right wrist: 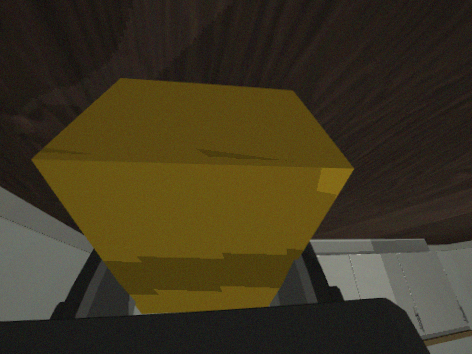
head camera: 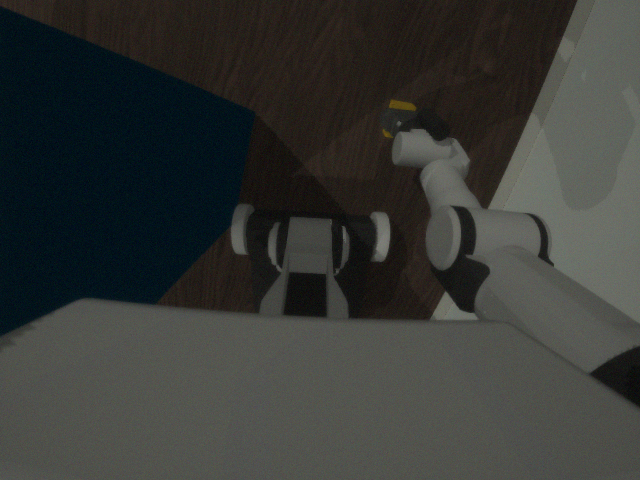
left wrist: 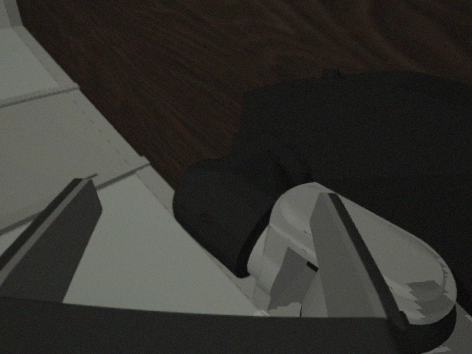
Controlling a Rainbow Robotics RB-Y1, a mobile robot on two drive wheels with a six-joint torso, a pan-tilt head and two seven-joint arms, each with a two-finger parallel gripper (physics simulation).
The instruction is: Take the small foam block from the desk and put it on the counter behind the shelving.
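Places are measured from the robot's base along level axes (x ahead, y left, z up), in millimetres.
Pixels of known places: left gripper, fingertip midpoint: (left wrist: 205,201); right gripper, fingertip midpoint: (head camera: 397,113).
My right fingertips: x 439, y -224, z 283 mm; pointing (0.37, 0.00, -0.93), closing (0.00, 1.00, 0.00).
Behind a point stands the place of what it marks.
A yellow foam block (head camera: 402,105) {x 453, y -219, z 336 mm} (right wrist: 195,210) {x 383, y -224, z 310 mm} is between the fingers of my right gripper (head camera: 398,120) {x 439, y -224, z 283 mm} (right wrist: 202,270), which is shut on it. The block fills the middle of the right wrist view, and dark wood shows beyond it. My left gripper (left wrist: 205,201) {x -328, y 226, z 456 mm} is open, with its two fingers wide apart and no object between them. Parts of the robot's own body show behind its right-hand finger in the left wrist view. I cannot make out the desk, the counter or the shelving for certain in these views.
A large dark blue shape (head camera: 113,170) {x 301, y 270, z 713 mm} lies left of the wheeled base (head camera: 310,242) on the dark wood floor (head camera: 320,67) {x 612, y 2, z 1 mm}. A pale surface (head camera: 584,196) {x 276, y -831, z 378 mm} runs along the right. Pale panels (left wrist: 50,130) {x -1766, y -366, z 300 mm} show in the left wrist view, and panelled fronts (right wrist: 370,280) {x 2336, y 1117, z 382 mm} at lower right in the right wrist view.
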